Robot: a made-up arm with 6 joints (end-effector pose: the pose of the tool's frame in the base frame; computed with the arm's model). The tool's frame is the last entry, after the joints.
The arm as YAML. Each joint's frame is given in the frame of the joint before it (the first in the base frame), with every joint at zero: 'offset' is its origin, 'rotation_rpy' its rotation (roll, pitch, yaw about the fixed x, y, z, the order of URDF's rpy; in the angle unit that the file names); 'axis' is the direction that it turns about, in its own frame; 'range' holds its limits. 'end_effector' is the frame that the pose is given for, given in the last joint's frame.
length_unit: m
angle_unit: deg
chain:
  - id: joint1
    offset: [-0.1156, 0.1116, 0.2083]
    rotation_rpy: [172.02, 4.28, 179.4]
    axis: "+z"
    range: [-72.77, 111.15]
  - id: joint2
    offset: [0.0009, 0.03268, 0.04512]
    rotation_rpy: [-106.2, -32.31, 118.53]
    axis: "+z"
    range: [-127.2, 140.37]
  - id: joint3
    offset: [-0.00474, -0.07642, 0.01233]
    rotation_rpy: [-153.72, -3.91, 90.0]
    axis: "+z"
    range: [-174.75, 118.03]
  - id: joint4
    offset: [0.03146, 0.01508, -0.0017]
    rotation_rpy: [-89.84, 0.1, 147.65]
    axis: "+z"
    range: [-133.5, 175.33]
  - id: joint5
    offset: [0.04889, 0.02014, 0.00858]
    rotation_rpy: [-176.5, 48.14, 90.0]
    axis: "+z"
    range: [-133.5, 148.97]
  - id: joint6
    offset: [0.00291, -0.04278, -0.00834]
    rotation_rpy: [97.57, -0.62, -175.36]
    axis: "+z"
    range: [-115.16, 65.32]
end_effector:
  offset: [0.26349, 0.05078, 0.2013]
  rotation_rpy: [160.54, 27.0, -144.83]
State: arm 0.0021 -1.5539 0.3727 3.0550 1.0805 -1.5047
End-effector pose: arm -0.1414 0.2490 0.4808 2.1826 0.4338 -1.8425
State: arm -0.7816 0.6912 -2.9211 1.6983 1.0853 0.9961
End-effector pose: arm -0.0436 0.0808 0.3393 0.5700 2.0510 -0.2543
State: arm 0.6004 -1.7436 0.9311 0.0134 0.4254 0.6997
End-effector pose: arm -0.2382 0.3344 0.3677 2.7681 -1.2655 -0.5999
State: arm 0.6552 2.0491 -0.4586 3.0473 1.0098 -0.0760
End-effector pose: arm 0.2191 0.2001 0.2514 -1.0999 0.2398 2.7999
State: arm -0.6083 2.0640 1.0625 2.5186 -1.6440 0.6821
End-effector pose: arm -0.2772 0.1358 0.4867 -1.0364 1.0553 0.2409
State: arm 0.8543 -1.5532 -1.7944 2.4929 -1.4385 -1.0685
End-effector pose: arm -0.3299 0.0481 0.5388 2.1030 1.1162 -0.9925
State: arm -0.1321 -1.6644 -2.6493 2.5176 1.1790 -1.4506
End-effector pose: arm -0.3471 -0.0394 0.0123 -0.8439 -0.8918 -0.6340
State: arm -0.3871 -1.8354 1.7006 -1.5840 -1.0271 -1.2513
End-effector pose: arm -0.3075 0.3337 0.3961 -2.3538 1.1608 -0.0001
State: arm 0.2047 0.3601 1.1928 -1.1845 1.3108 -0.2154
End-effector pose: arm 0.0271 0.0976 0.3402 -0.7845 1.9817 0.5774
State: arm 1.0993 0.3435 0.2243 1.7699 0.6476 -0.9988
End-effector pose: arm -0.3435 -0.0728 0.0977 -1.6084 -0.6616 -0.2117
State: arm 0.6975 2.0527 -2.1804 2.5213 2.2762 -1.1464
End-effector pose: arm -0.0938 0.4546 0.1086 2.7833 -1.1324 0.4909
